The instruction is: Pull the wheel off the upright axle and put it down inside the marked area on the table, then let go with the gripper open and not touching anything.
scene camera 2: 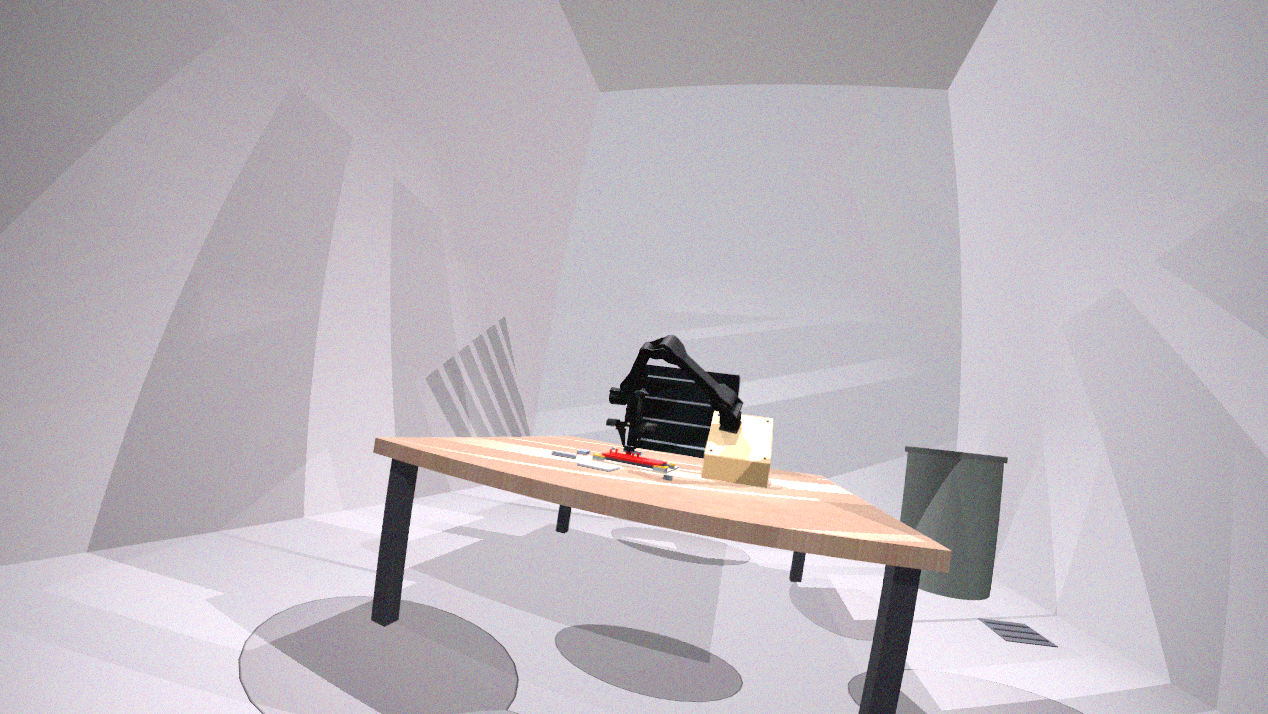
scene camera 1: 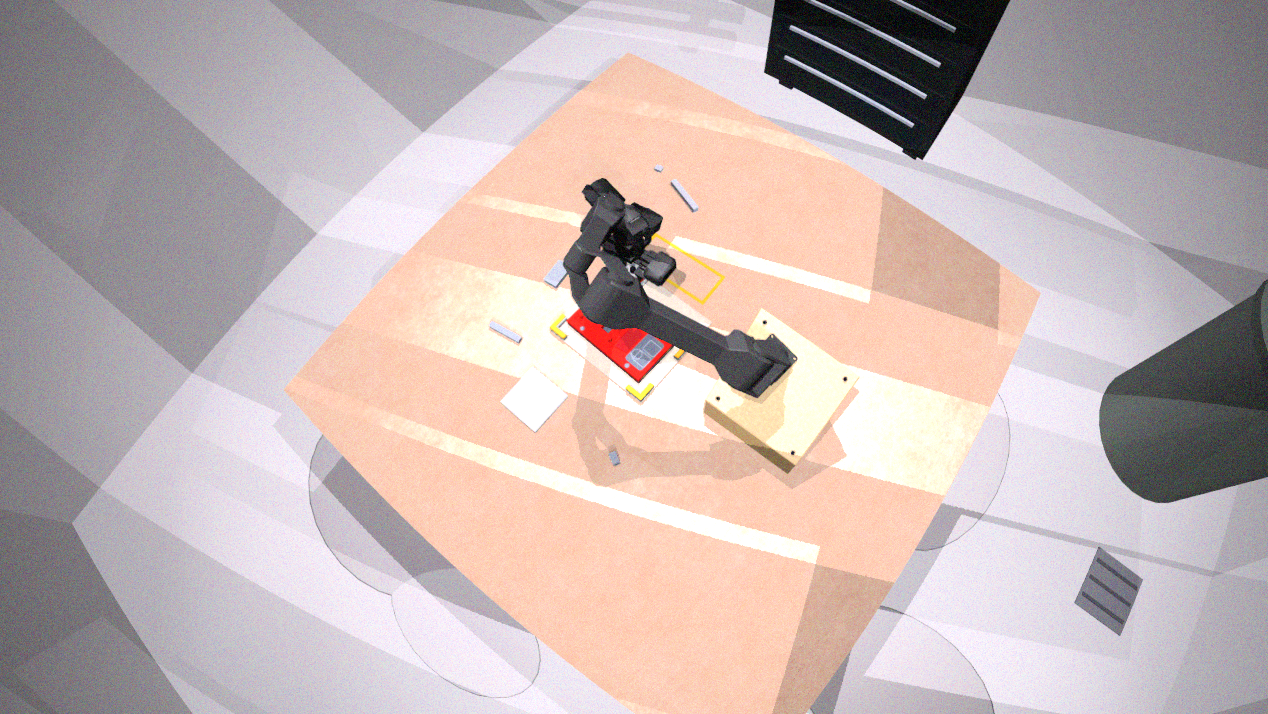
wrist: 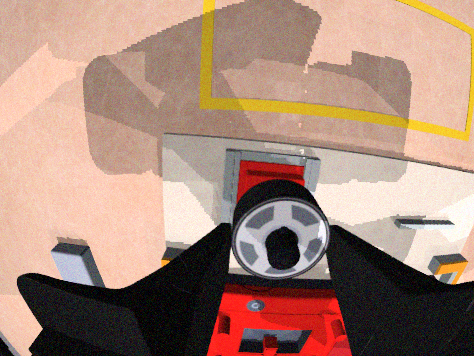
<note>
In view: my gripper (scene camera 1: 633,273).
My gripper shows as well in scene camera 2 (scene camera 2: 629,448) and in the wrist view (wrist: 279,234).
</note>
